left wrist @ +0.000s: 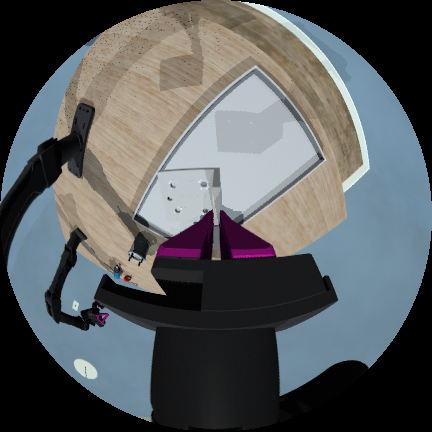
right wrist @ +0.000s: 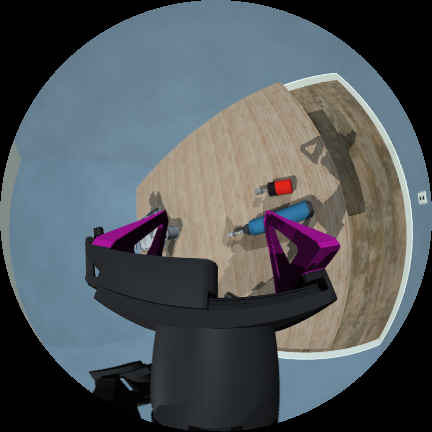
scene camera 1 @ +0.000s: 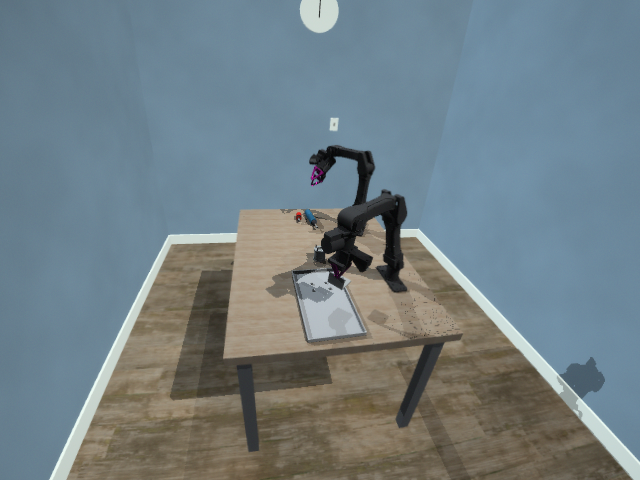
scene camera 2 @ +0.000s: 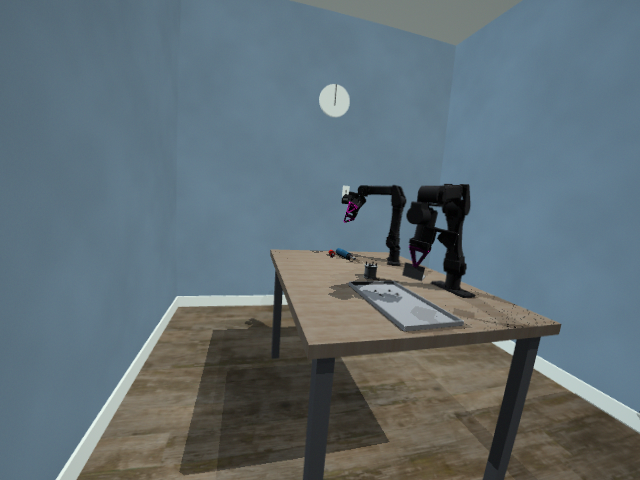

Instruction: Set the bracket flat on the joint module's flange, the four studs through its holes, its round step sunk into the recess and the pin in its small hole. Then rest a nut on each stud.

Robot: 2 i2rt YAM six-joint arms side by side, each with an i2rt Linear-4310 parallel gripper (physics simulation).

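Seen in the pictures: left gripper, fingertip midpoint: (left wrist: pixel 216 215) (scene camera 1: pixel 337 277) (scene camera 2: pixel 415 266); right gripper, fingertip midpoint: (right wrist: pixel 215 215) (scene camera 1: pixel 311 182) (scene camera 2: pixel 345 217); left arm's base, link origin: (left wrist: pixel 77 141) (scene camera 1: pixel 390 278) (scene camera 2: pixel 451 289); right arm's base, link origin: (left wrist: pixel 77 235) (scene camera 2: pixel 393 262).
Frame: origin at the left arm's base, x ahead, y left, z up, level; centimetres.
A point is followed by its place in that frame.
The L-shaped bracket (scene camera 1: pixel 336 280) {x 33.3, y 13.0, z 13.3 cm} (scene camera 2: pixel 413 271) {x 33.5, y 12.7, z 12.9 cm} (left wrist: pixel 185 192) {x 30.2, y 10.7, z 10.9 cm} has a pale plate with several holes and an upright wall. My left gripper (scene camera 1: pixel 338 273) {x 33.0, y 12.8, z 14.6 cm} (scene camera 2: pixel 416 265) {x 33.0, y 12.8, z 14.6 cm} (left wrist: pixel 216 215) {x 33.0, y 12.8, z 14.6 cm} is shut on that wall and holds the bracket above the tray. The joint module (scene camera 1: pixel 319 254) {x 30.6, y -19.8, z 4.4 cm} (scene camera 2: pixel 370 271) {x 31.1, y -20.1, z 3.6 cm} (left wrist: pixel 140 247) {x 29.8, y -19.7, z 3.5 cm} (right wrist: pixel 173 232) {x 29.1, y -25.3, z 2.7 cm} stands upright on the table beyond the tray, studs up. Several small nuts (scene camera 1: pixel 313 290) {x 39.2, y 2.7, z 0.9 cm} (scene camera 2: pixel 389 290) {x 32.5, y -1.4, z 0.8 cm} lie in the tray's far part; the bracket hides them in the left wrist view. My right gripper (scene camera 1: pixel 315 182) {x 24.1, y -68.0, z 25.0 cm} (scene camera 2: pixel 347 221) {x 24.1, y -68.0, z 25.0 cm} (right wrist: pixel 215 215) {x 24.1, y -68.0, z 25.0 cm} is open and empty, high above the table's far end.
The grey tray (scene camera 1: pixel 325 317) {x 38.5, y 19.0, z 0.4 cm} (scene camera 2: pixel 400 307) {x 38.4, y 14.4, z 0.4 cm} (left wrist: pixel 260 182) {x 42.3, y 15.1, z 0.4 cm} lies on the table (scene camera 1: pixel 263 320) {x 62.2, y 15.7, z 0.0 cm} (scene camera 2: pixel 330 325) {x 67.9, y 21.7, z 0.0 cm}. A blue tool (scene camera 1: pixel 310 216) {x 24.3, y -64.7, z 3.9 cm} (scene camera 2: pixel 343 253) {x 25.2, y -64.0, z 2.8 cm} (left wrist: pixel 117 271) {x 24.2, y -59.4, z 3.2 cm} (right wrist: pixel 282 217) and a shorter red one (scene camera 1: pixel 298 214) {x 30.8, y -70.4, z 3.0 cm} (scene camera 2: pixel 331 253) {x 31.9, y -67.6, z 2.0 cm} (left wrist: pixel 127 278) {x 31.0, y -67.3, z 2.4 cm} (right wrist: pixel 283 187) {x 29.8, y -71.3, z 3.3 cm} lie at the far end.
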